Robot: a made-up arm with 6 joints. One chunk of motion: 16 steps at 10 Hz.
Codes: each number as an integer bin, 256 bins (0 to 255) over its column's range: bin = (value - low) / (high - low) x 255, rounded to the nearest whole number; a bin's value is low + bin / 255 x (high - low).
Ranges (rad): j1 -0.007..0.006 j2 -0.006..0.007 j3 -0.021..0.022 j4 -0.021..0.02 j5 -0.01..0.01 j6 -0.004..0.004
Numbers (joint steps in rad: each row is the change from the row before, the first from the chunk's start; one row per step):
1: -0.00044 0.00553 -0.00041 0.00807 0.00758 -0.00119
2: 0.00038 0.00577 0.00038 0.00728 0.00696 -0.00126
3: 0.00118 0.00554 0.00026 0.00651 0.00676 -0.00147
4: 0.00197 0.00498 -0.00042 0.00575 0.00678 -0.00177
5: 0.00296 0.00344 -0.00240 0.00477 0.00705 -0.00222
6: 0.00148 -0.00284 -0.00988 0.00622 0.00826 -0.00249
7: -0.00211 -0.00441 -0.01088 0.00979 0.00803 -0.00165
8: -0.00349 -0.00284 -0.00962 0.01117 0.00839 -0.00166
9: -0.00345 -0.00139 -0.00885 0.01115 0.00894 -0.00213
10: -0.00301 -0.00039 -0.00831 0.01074 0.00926 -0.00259
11: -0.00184 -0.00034 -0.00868 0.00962 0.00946 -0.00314
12: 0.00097 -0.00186 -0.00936 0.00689 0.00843 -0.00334
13: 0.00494 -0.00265 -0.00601 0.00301 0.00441 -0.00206
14: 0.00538 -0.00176 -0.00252 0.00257 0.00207 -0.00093
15: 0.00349 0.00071 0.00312 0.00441 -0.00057 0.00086
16: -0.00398 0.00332 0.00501 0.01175 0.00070 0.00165
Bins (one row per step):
1: 129 226 122 181 224 90
2: 145 231 127 176 216 87
3: 160 226 126 171 214 81
4: 176 215 122 166 214 71
5: 195 185 110 160 217 57
6: 166 62 66 169 233 48
7: 96 31 60 191 230 75
8: 69 62 67 200 234 75
9: 70 90 72 200 241 60
10: 78 110 75 197 246 45
11: 101 111 73 190 248 27
12: 156 81 69 173 235 21
13: 234 66 89 149 184 62
14: 243 83 110 147 154 98
15: 206 132 143 158 120 155
16: 59 183 154 204 136 180

